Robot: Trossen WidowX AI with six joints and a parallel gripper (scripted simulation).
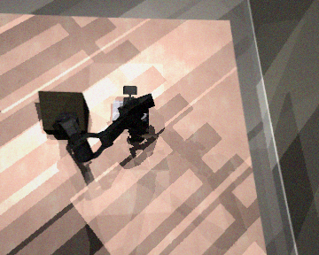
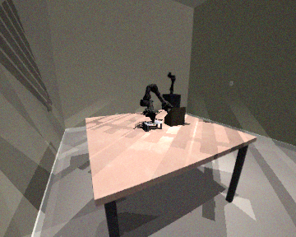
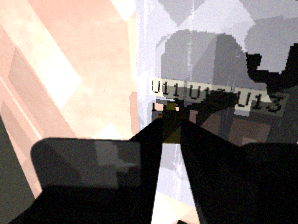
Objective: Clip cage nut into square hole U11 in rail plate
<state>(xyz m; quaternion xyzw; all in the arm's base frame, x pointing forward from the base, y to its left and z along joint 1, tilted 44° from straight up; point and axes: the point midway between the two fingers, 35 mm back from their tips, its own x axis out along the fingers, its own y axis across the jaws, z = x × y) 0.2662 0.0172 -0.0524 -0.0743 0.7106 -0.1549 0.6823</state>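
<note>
Right now my gripper tip is 1 cm above the cage nut. From my gripper tip the other things lie so: label strip (2 cm ahead, 2 cm to the right, 1 cm below).
</note>
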